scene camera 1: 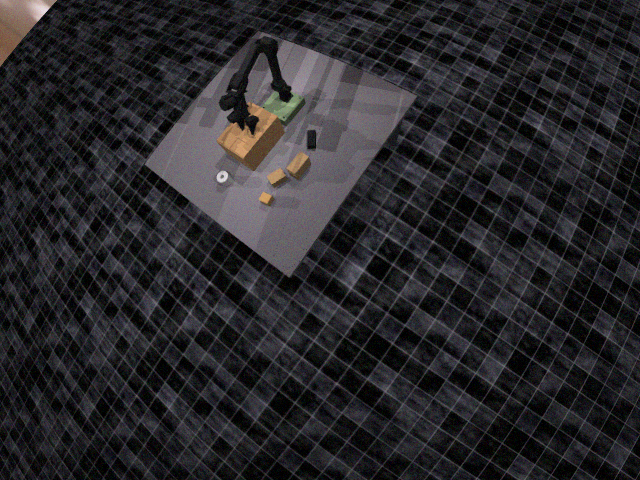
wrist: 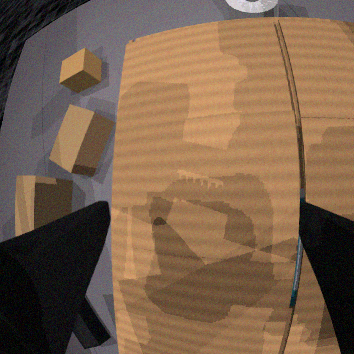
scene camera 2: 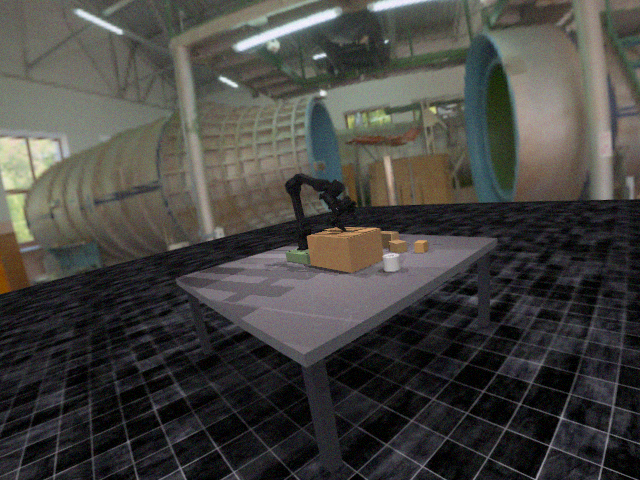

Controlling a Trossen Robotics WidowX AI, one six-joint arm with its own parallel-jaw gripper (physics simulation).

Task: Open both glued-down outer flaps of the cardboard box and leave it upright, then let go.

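Frame: origin at the arm's base, x up, y ahead, z left, level; centimetres.
Seen in the pictures: gripper, fingertip midpoint: (scene camera 1: 248, 133) (wrist: 206, 212) (scene camera 2: 351, 226); arm's base, link origin: (scene camera 1: 286, 97) (scene camera 2: 304, 248).
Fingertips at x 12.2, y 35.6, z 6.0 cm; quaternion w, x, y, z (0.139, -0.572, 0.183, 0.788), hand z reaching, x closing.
Observation:
Offsets run from my fingertips to a thing's top centre. "spot": to the spot under its first point. Level surfaces: height alone.
The cardboard box @[dx -0.8, dy -2.3, dz -4.6 cm] (scene camera 1: 264, 147) (scene camera 2: 330, 251) (wrist: 200, 65) stands upright on the table @[dx -17.4 cm] (scene camera 1: 248, 217) (scene camera 2: 310, 304). In the wrist view its two outer flaps lie flat and closed: a wide left flap @[spot: dx -1.5, dy +4.6, dz +2.7 cm] (wrist: 165, 125) and a right flap @[spot: dx -1.8, dy +7.5, dz -6.8 cm] (wrist: 325, 75), which shows in part. A narrow seam runs between them, with a thin blue strip @[spot: dx -3.5, dy -4.0, dz -5.1 cm] (wrist: 297, 275) in it near the right fingertip. My gripper (scene camera 1: 247, 130) (scene camera 2: 341, 228) (wrist: 206, 212) is open and empty, low over the box top. The right fingertip is at the seam, the left one by the box's left edge. Whether the fingertips touch the cardboard cannot be told.
Three small cardboard-coloured blocks, a large one @[dx -9.4, dy -3.1, dz +29.3 cm] (scene camera 1: 298, 165) (wrist: 25, 205), a middle one @[dx -12.4, dy +8.8, dz +22.6 cm] (scene camera 1: 276, 177) (wrist: 75, 137) and a small one @[dx -12.4, dy +21.9, dz +25.4 cm] (scene camera 1: 265, 198) (wrist: 80, 70), lie beside the box. A white roll @[dx -11.3, dy +26.3, dz -4.2 cm] (scene camera 1: 225, 180) (scene camera 2: 391, 264), a black block @[dx -14.1, dy -21.1, dz +23.8 cm] (scene camera 1: 311, 139) and the arm's green base (scene camera 1: 290, 112) are near.

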